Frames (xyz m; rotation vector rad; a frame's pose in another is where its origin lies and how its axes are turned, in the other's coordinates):
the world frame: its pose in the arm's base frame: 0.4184 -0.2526 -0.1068 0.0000 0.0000 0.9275
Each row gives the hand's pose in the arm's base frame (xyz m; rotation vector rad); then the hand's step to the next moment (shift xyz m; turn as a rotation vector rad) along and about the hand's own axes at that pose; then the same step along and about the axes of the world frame.
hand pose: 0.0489 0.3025 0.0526 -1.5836 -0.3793 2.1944
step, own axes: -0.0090 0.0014 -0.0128 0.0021 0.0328 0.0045
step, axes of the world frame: 0.0040 -0.0149 0.0028 -0.0284 -0.0085 -0.0149
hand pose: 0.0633 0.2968 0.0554 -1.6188 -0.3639 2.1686
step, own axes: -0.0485 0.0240 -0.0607 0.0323 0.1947 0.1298
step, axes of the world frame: 0.0027 -0.0802 0.0129 -0.2204 0.0400 -0.0751
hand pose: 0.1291 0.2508 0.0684 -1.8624 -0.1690 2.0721
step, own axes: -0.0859 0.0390 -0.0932 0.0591 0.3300 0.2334
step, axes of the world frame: -0.0079 -0.1198 0.0563 -0.3789 0.0806 -0.1297
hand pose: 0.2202 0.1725 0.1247 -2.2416 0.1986 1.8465
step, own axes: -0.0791 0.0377 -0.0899 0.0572 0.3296 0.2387
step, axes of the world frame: -0.0143 -0.0861 0.0902 -0.3807 0.0859 -0.1287
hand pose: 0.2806 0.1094 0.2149 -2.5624 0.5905 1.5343
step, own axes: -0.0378 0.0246 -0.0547 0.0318 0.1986 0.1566
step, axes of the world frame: -0.0097 -0.0326 0.0622 -0.2330 0.0637 -0.0815
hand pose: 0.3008 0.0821 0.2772 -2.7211 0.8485 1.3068
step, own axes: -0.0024 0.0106 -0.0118 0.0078 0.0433 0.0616
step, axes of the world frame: -0.0071 -0.0082 0.0118 -0.0577 0.0329 -0.0363
